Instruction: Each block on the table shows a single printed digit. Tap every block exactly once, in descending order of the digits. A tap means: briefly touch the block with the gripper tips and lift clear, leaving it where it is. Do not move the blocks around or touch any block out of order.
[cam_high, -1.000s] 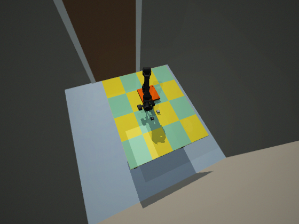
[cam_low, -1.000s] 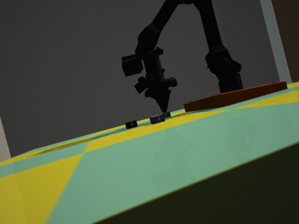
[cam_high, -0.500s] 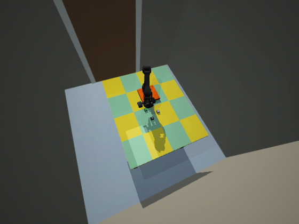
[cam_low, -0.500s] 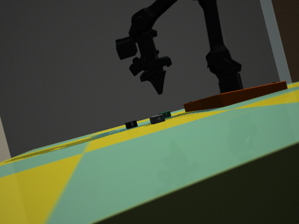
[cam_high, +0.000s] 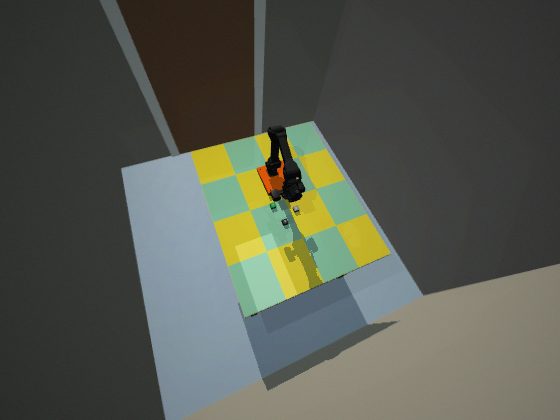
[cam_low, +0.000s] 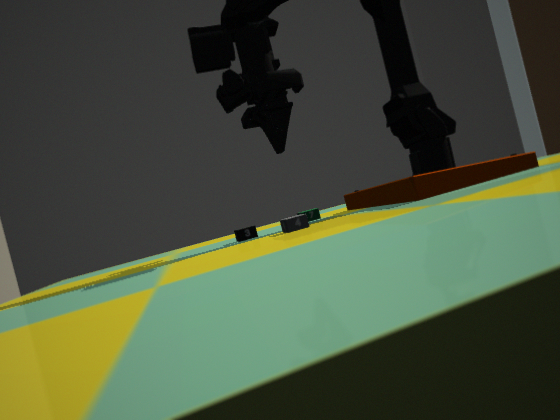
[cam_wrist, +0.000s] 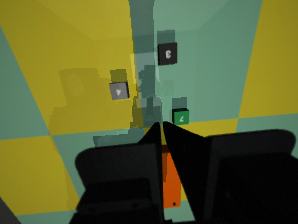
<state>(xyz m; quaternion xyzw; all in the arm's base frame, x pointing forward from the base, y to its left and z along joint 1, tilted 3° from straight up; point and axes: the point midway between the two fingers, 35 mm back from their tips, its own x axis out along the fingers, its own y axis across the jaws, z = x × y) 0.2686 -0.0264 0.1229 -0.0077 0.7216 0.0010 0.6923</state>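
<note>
Now: gripper tip 30 mm short of the grey block marked 4, 70 mm to the right of it and 120 mm above it. Also, from my gripper tip: black block marked 3: 90 mm ahead, 30 mm to the right, 120 mm below; green block: 40 mm behind, 60 mm to the right, 120 mm below.
</note>
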